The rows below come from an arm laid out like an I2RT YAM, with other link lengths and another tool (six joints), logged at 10 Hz.
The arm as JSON. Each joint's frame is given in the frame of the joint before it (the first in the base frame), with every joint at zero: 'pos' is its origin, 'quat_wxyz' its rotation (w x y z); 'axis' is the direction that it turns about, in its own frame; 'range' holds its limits. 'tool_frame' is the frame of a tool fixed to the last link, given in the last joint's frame.
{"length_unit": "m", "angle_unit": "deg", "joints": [
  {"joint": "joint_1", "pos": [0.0, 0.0, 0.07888], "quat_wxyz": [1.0, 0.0, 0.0, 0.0], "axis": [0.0, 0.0, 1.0], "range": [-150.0, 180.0]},
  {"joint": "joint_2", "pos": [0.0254, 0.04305, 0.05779], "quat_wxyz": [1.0, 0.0, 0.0, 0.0], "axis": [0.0, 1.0, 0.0], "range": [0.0, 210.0]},
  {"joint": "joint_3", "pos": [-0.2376, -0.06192, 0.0], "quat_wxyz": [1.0, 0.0, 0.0, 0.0], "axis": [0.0, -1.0, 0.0], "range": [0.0, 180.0]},
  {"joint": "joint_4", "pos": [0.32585, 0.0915, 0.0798], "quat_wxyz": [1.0, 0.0, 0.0, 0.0], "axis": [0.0, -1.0, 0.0], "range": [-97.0, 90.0]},
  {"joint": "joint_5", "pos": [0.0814, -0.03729, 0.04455], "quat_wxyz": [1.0, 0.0, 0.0, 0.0], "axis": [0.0, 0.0, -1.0], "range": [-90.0, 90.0]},
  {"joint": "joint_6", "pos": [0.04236, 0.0, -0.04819], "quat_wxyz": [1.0, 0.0, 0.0, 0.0], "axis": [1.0, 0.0, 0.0], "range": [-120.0, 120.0]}
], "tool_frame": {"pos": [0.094, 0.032, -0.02], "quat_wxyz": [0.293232, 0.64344, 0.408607, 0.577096]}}
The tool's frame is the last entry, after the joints.
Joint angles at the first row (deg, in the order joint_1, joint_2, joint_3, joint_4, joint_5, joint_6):
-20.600 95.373 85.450 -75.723 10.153 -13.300
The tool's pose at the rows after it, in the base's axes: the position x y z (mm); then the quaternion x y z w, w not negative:
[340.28, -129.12, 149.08, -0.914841, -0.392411, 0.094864, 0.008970]
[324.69, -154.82, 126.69, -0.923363, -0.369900, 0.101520, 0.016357]
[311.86, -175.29, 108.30, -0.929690, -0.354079, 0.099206, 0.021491]
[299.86, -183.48, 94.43, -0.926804, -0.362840, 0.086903, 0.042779]
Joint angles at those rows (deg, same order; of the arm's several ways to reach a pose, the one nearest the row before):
-26.392 95.374 81.145 -73.189 10.743 -14.174
-30.960 95.373 77.253 -69.909 10.939 -15.966
-34.872 95.395 74.107 -66.566 10.459 -17.889
-37.846 95.395 71.592 -64.816 7.770 -21.606

